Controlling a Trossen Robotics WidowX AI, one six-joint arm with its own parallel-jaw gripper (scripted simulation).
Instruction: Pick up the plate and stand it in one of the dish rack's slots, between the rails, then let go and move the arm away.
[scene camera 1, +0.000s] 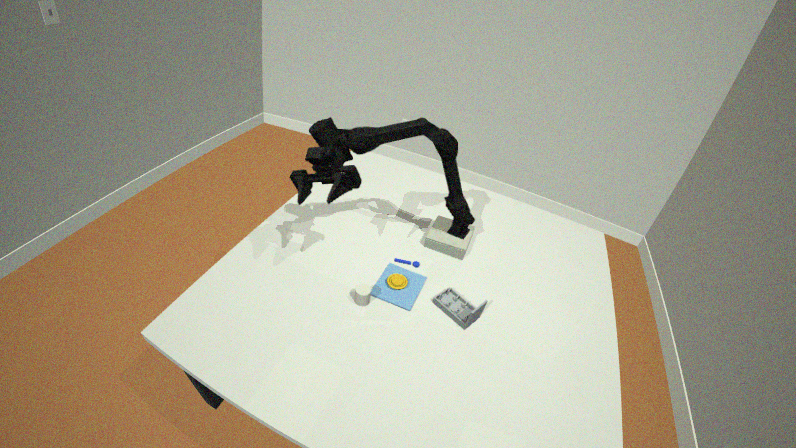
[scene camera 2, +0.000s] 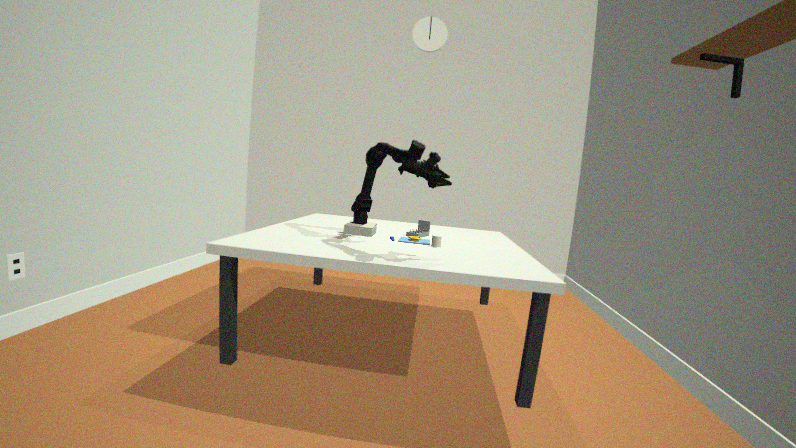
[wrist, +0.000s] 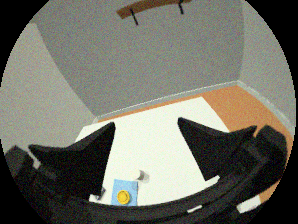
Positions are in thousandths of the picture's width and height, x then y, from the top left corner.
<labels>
My gripper (scene camera 1: 393, 454): 0.85 m from the lens. A grey dish rack (scene camera 1: 571, 684) is 1.06 m from the lens. A blue mat (scene camera 1: 509, 666): 1.05 m from the lens.
</labels>
